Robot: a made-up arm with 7 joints. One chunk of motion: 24 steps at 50 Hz.
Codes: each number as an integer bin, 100 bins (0 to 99) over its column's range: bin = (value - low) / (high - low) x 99, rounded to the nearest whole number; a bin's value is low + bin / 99 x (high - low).
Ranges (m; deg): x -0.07..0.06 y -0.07..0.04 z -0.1..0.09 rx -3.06..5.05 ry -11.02..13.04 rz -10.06..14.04
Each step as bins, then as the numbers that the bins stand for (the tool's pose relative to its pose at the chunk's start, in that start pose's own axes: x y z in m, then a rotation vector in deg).
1 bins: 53 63 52 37 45 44
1 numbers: -0.0004 0.0000 -0.0002 -0.03 -0.08 0.65
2 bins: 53 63 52 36 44 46
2 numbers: -0.0004 0.0000 -0.0002 -0.11 -0.33 1.14
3 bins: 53 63 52 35 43 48
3 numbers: -0.0004 0.0000 -0.0002 -0.19 -0.57 1.62
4 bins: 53 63 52 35 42 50
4 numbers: -0.0004 0.0000 -0.0002 -0.19 -0.81 2.11
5 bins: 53 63 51 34 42 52
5 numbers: -0.0004 0.0000 -0.0021 -0.27 -0.81 2.60
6 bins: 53 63 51 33 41 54
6 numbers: -0.0004 0.0000 -0.0021 -0.36 -1.06 3.09
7 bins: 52 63 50 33 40 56
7 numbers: -0.0017 0.0000 -0.0040 -0.36 -1.30 3.57
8 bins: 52 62 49 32 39 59
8 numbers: -0.0017 -0.0011 -0.0060 -0.44 -1.54 4.30
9 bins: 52 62 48 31 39 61
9 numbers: -0.0017 -0.0011 -0.0079 -0.52 -1.54 4.79
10 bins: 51 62 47 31 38 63
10 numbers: -0.0030 -0.0011 -0.0098 -0.52 -1.78 5.28
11 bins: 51 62 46 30 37 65
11 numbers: -0.0030 -0.0011 -0.0117 -0.60 -2.03 5.76
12 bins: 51 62 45 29 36 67
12 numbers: -0.0030 -0.0011 -0.0136 -0.68 -2.27 6.25
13 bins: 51 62 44 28 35 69
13 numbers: -0.0030 -0.0011 -0.0156 -0.77 -2.51 6.74
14 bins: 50 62 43 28 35 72
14 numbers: -0.0043 -0.0011 -0.0175 -0.77 -2.51 7.47
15 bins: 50 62 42 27 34 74
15 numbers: -0.0043 -0.0011 -0.0194 -0.85 -2.76 7.95
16 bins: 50 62 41 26 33 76
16 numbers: -0.0043 -0.0011 -0.0213 -0.93 -3.00 8.44
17 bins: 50 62 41 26 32 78
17 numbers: -0.0043 -0.0011 -0.0213 -0.93 -3.24 8.93
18 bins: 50 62 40 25 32 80
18 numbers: -0.0043 -0.0011 -0.0232 -1.01 -3.24 9.41
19 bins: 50 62 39 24 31 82
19 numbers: -0.0043 -0.0011 -0.0252 -1.09 -3.49 9.90
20 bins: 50 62 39 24 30 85
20 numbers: -0.0043 -0.0011 -0.0252 -1.09 -3.73 10.63
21 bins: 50 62 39 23 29 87
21 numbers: -0.0043 -0.0011 -0.0252 -1.18 -3.97 11.12
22 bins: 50 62 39 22 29 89
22 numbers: -0.0043 -0.0011 -0.0252 -1.26 -3.97 11.61
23 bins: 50 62 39 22 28 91
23 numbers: -0.0043 -0.0011 -0.0252 -1.26 -4.22 12.09
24 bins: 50 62 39 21 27 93
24 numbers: -0.0043 -0.0011 -0.0252 -1.34 -4.46 12.58
